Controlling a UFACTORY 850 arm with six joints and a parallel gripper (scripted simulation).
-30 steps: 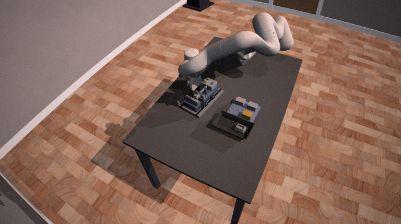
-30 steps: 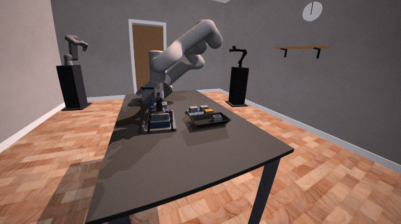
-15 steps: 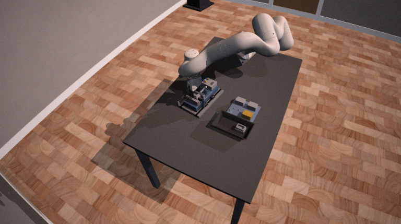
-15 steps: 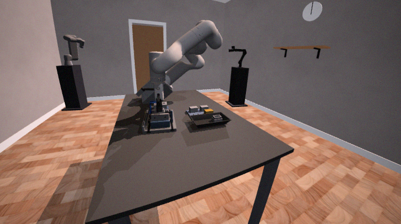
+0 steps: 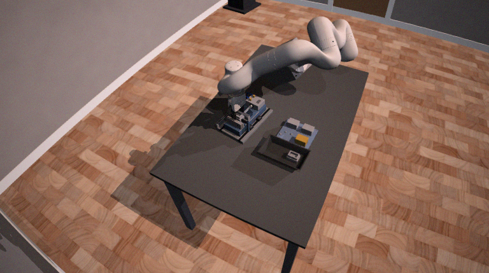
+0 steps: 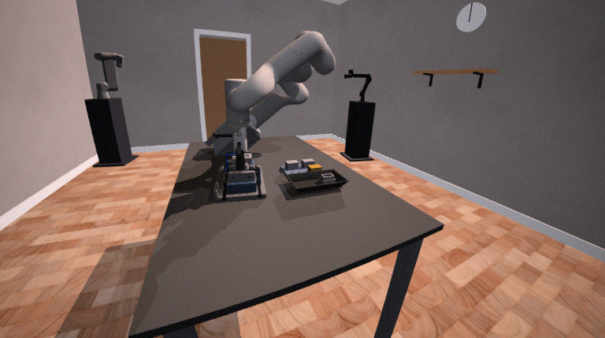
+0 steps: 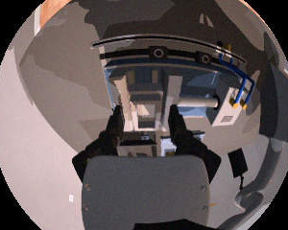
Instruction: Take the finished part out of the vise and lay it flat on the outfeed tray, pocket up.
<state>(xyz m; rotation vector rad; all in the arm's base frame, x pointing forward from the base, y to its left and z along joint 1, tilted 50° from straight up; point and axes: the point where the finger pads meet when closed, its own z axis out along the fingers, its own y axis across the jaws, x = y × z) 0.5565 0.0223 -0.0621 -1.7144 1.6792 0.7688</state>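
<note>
The vise is 8 cm below my hand and 7 cm behind it. The rest, counted from my hand: blue plate: 30 cm to the left, 15 cm behind, 12 cm below; then yellow block: 35 cm to the left, 11 cm behind, 10 cm below.
</note>
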